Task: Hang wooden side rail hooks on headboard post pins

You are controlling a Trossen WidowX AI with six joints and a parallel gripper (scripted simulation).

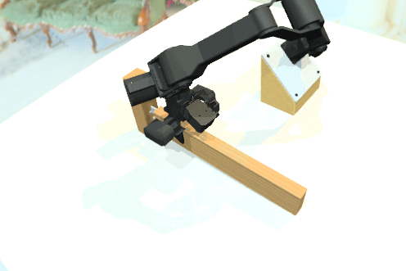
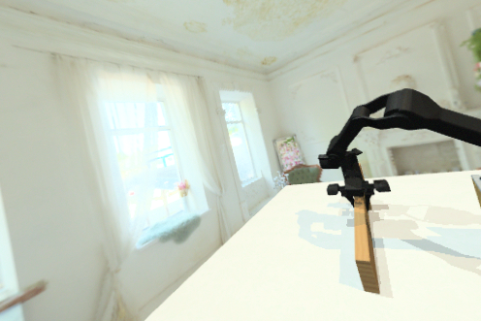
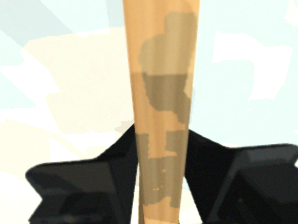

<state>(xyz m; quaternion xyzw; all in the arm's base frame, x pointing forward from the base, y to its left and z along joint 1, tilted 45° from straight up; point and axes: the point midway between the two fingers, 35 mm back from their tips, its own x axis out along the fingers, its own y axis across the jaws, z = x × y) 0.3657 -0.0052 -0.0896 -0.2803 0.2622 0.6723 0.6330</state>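
Right now my gripper tip is 140 mm to the left of the headboard post, 40 mm below it and 10 mm short of it.
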